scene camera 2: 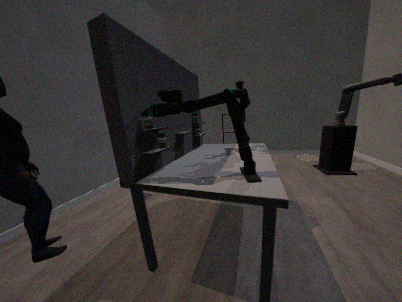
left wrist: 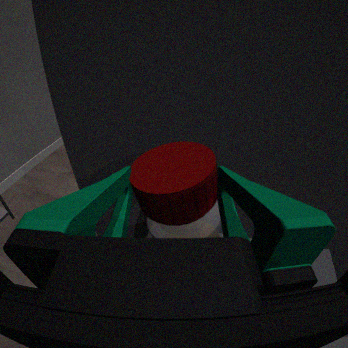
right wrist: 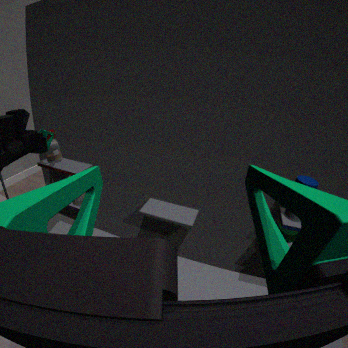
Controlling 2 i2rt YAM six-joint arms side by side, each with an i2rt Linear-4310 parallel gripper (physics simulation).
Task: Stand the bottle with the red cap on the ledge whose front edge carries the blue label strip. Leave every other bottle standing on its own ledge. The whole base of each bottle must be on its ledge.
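Seen in the pictures: left gripper, fingertip midpoint: [scene camera 2: 145, 112] [left wrist: 174, 174] [right wrist: 46, 133]; right gripper, fingertip midpoint: [right wrist: 173, 173]; left arm's base, link origin: [scene camera 2: 249, 174].
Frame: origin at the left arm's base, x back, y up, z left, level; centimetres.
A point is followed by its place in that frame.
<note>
The bottle with the red cap [scene camera 2: 146, 122] @[x -57.8, y 33.7, z -4.6 cm] [left wrist: 175, 172] @[x -57.1, y 40.4, z -6.4 cm] [right wrist: 54, 151] @[x -56.6, y 33.7, z -9.8 cm] is between the fingers of my left gripper [scene camera 2: 144, 113] @[x -58.2, y 39.5, z -6.4 cm] [left wrist: 174, 174] @[x -58.2, y 39.5, z -6.4 cm] [right wrist: 46, 133] @[x -58.2, y 39.5, z -6.4 cm], which is shut on it near the cap. The cap looks slightly tilted in the left wrist view. The bottle is at the upper ledge [right wrist: 77, 166] @[x -55.0, y 29.5, z -19.0 cm] with a red strip; whether its base touches it is not clear. My right gripper [right wrist: 173, 173] @[x -8.0, y 53.0, z -52.3 cm] is open and empty. A bottle with a blue cap [right wrist: 306, 181] @[x -36.2, y 40.0, z -82.7 cm] shows partly behind its right-hand finger. The blue label strip cannot be made out.
A small bare ledge [right wrist: 170, 212] @[x -44.6, y 22.5, z -51.6 cm] sticks out from the dark upright panel [scene camera 2: 150, 70] @[x -57.9, y 67.5, z -22.6 cm] [right wrist: 175, 100] @[x -49.9, y 52.9, z -50.6 cm] in the middle. Below the upper ledge, another bottle [scene camera 2: 161, 137] @[x -54.1, y 23.1, z -15.6 cm] stands on a lower ledge [scene camera 2: 156, 150] @[x -56.6, y 15.5, z -9.9 cm]. More ledges are farther along the panel. The table [scene camera 2: 210, 189] @[x -22.3, y 0.0, z 15.5 cm] extends below.
</note>
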